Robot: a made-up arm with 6 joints. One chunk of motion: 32 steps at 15 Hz.
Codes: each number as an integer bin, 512 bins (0 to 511) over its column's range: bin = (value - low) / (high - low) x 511, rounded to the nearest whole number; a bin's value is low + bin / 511 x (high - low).
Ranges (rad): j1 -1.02..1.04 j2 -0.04..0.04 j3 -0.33..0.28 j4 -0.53..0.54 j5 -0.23..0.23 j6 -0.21..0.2
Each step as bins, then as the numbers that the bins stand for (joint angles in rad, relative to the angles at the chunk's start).
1 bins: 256 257 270 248 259 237
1 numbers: 0.0120 0.0002 -0.0077 -0.0107 0.0032 -0.0198
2 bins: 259 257 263 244 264 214
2 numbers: 0.0241 0.0002 -0.0160 -0.0191 0.0077 -0.0383
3 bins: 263 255 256 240 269 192
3 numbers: 0.0402 -0.0001 -0.0244 -0.0275 0.0122 -0.0559
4 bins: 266 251 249 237 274 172
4 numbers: 0.0523 -0.0007 -0.0328 -0.0337 0.0167 -0.0720
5 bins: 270 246 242 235 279 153
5 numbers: 0.0685 -0.0015 -0.0411 -0.0379 0.0212 -0.0872
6 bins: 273 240 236 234 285 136
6 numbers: 0.0805 -0.0024 -0.0483 -0.0400 0.0266 -0.1009
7 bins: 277 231 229 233 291 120
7 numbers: 0.0967 -0.0038 -0.0566 -0.0421 0.0320 -0.1137
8 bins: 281 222 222 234 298 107
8 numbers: 0.1128 -0.0052 -0.0650 -0.0400 0.0383 -0.1241
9 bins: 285 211 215 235 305 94
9 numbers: 0.1289 -0.0070 -0.0733 -0.0379 0.0446 -0.1346
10 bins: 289 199 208 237 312 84
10 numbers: 0.1450 -0.0088 -0.0817 -0.0337 0.0509 -0.1426
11 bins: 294 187 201 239 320 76
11 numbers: 0.1652 -0.0107 -0.0901 -0.0295 0.0581 -0.1490
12 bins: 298 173 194 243 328 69
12 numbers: 0.1813 -0.0129 -0.0984 -0.0212 0.0653 -0.1546
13 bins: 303 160 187 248 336 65
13 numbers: 0.2015 -0.0150 -0.1068 -0.0107 0.0725 -0.1578
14 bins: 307 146 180 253 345 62
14 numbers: 0.2176 -0.0171 -0.1151 -0.0002 0.0806 -0.1603
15 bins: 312 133 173 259 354 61
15 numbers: 0.2378 -0.0192 -0.1235 0.0123 0.0887 -0.1611
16 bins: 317 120 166 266 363 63
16 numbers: 0.2579 -0.0212 -0.1318 0.0270 0.0968 -0.1595
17 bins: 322 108 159 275 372 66
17 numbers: 0.2781 -0.0231 -0.1402 0.0458 0.1049 -0.1570
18 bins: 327 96 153 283 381 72
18 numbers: 0.2982 -0.0250 -0.1474 0.0626 0.1130 -0.1522
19 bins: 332 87 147 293 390 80
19 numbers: 0.3184 -0.0264 -0.1545 0.0835 0.1211 -0.1458
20 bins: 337 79 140 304 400 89
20 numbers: 0.3386 -0.0276 -0.1629 0.1066 0.1301 -0.1386
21 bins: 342 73 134 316 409 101
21 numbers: 0.3587 -0.0286 -0.1700 0.1317 0.1382 -0.1290
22 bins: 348 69 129 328 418 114
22 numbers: 0.3829 -0.0292 -0.1760 0.1568 0.1463 -0.1185
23 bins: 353 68 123 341 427 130
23 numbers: 0.4031 -0.0294 -0.1832 0.1840 0.1544 -0.1057
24 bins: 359 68 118 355 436 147
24 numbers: 0.4272 -0.0294 -0.1891 0.2133 0.1625 -0.0921
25 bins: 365 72 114 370 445 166
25 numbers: 0.4514 -0.0287 -0.1939 0.2448 0.1706 -0.0768
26 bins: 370 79 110 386 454 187
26 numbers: 0.4716 -0.0276 -0.1987 0.2783 0.1787 -0.0600
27 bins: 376 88 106 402 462 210
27 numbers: 0.4958 -0.0262 -0.2035 0.3118 0.1859 -0.0415
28 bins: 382 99 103 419 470 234
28 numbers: 0.5200 -0.0245 -0.2070 0.3474 0.1931 -0.0223
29 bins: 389 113 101 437 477 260
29 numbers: 0.5482 -0.0223 -0.2094 0.3850 0.1994 -0.0014
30 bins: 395 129 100 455 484 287
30 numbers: 0.5724 -0.0198 -0.2106 0.4227 0.2057 0.0203
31 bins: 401 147 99 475 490 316
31 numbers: 0.5966 -0.0170 -0.2118 0.4646 0.2111 0.0435
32 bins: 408 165 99 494 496 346
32 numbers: 0.6248 -0.0142 -0.2118 0.5044 0.2165 0.0676
